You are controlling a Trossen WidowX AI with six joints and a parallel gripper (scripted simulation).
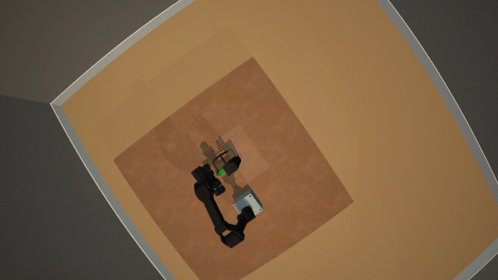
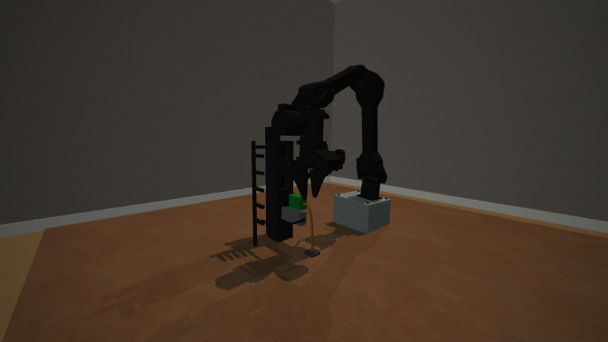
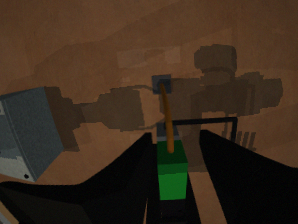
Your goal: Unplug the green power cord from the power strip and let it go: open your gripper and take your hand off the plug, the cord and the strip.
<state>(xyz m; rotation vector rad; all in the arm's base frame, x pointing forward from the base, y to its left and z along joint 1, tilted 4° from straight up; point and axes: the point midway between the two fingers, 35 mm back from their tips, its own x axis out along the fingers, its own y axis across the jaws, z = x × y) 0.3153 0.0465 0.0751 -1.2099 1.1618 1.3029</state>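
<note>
Right now the green plug is 70 mm to the right of my gripper tip, 10 mm below it and 10 mm ahead of it.
</note>
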